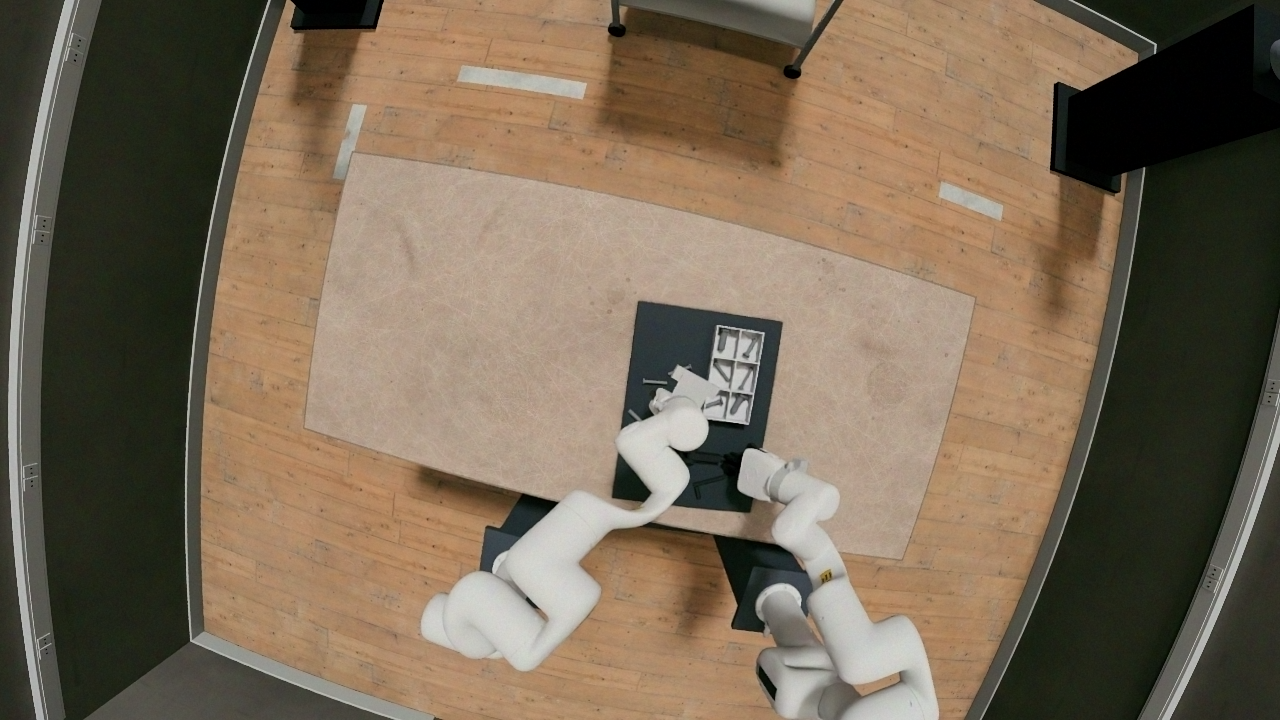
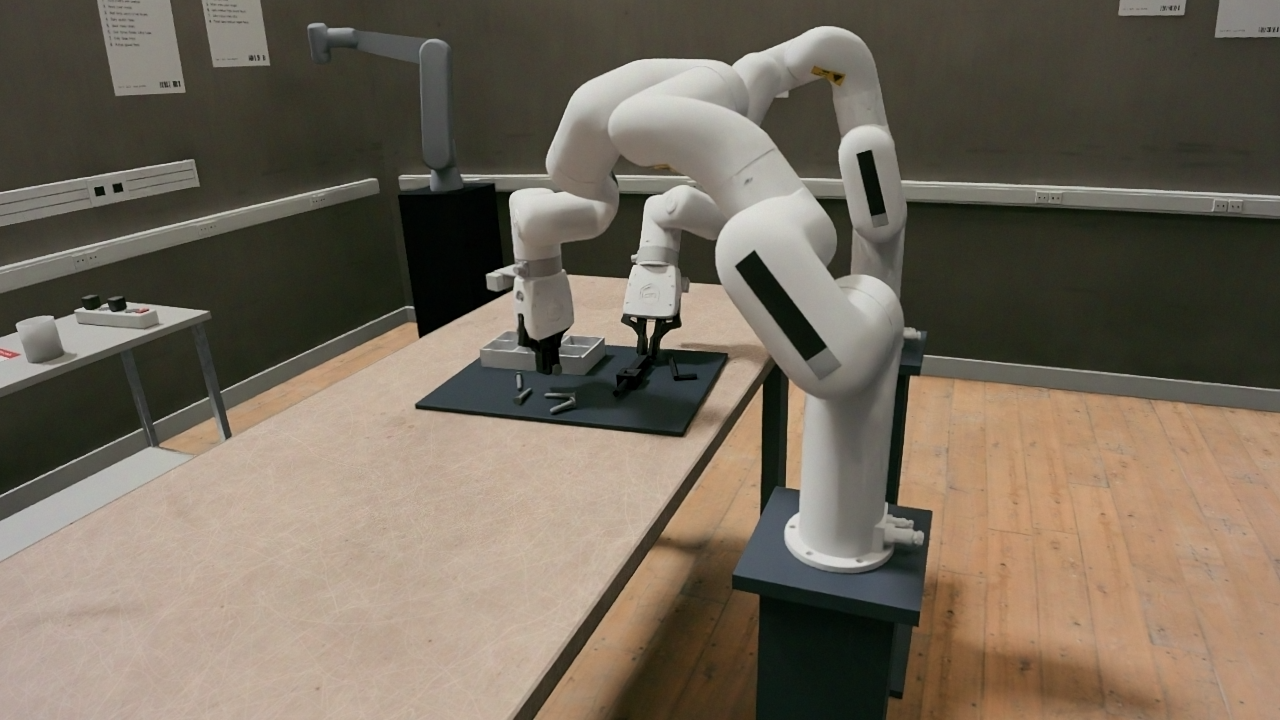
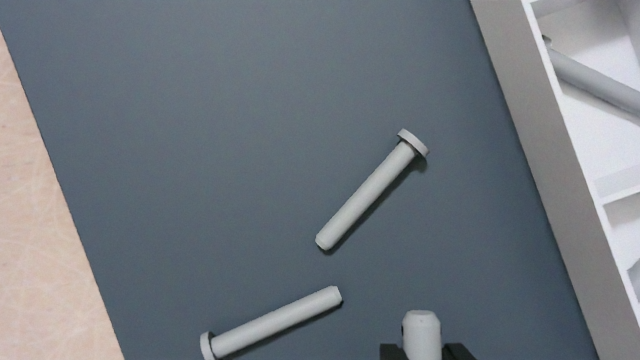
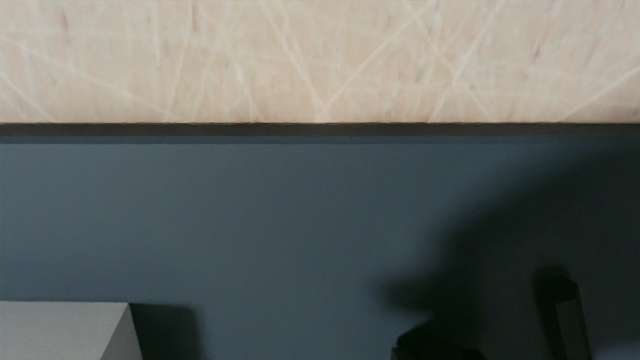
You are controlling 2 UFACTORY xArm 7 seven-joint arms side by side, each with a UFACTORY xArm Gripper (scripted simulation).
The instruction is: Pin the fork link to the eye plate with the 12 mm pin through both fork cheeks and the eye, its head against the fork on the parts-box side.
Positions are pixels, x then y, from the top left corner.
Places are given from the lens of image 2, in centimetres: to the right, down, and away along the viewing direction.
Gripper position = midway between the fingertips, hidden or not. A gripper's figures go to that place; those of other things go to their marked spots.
left gripper (image 2: 548, 371): -16, 2, 130
white parts box (image 2: 522, 358): -22, 0, 140
dark mat (image 2: 660, 405): 3, 7, 124
The marked spots on the dark mat and the white parts box are 31 cm apart.
